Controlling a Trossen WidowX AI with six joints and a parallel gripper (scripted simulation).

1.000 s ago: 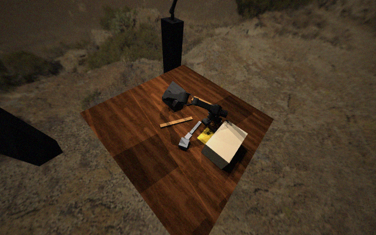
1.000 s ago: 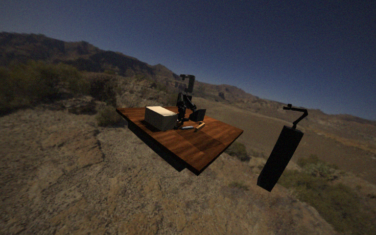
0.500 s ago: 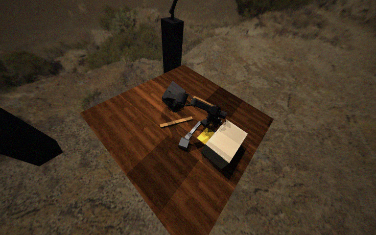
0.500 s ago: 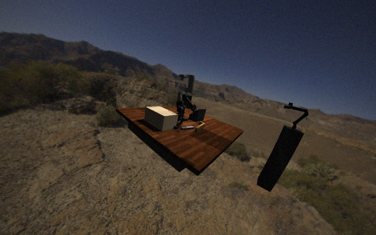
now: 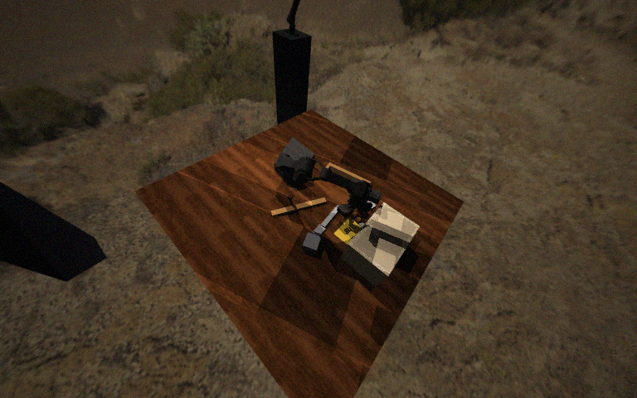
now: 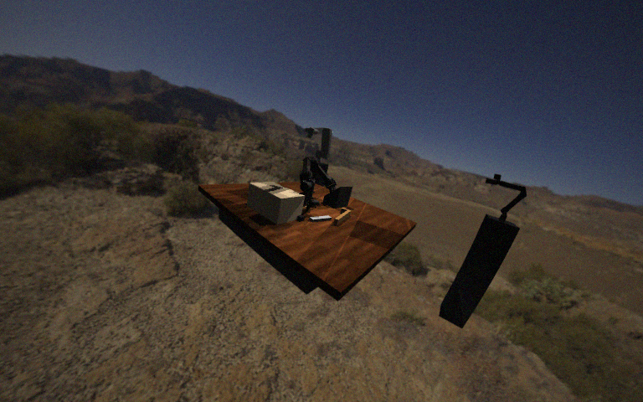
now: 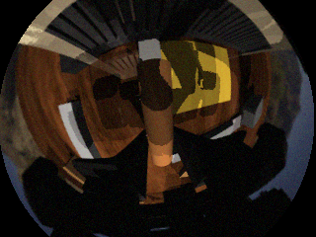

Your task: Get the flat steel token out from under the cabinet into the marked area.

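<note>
My gripper tip is 5 cm past the grey scraper and 15 cm to the left of it. Also, from my gripper tip: steel token 23 cm ahead, 5 cm to the right; wooden stick 21 cm behind, 17 cm to the right; grey bar 14 cm to the left.
</note>
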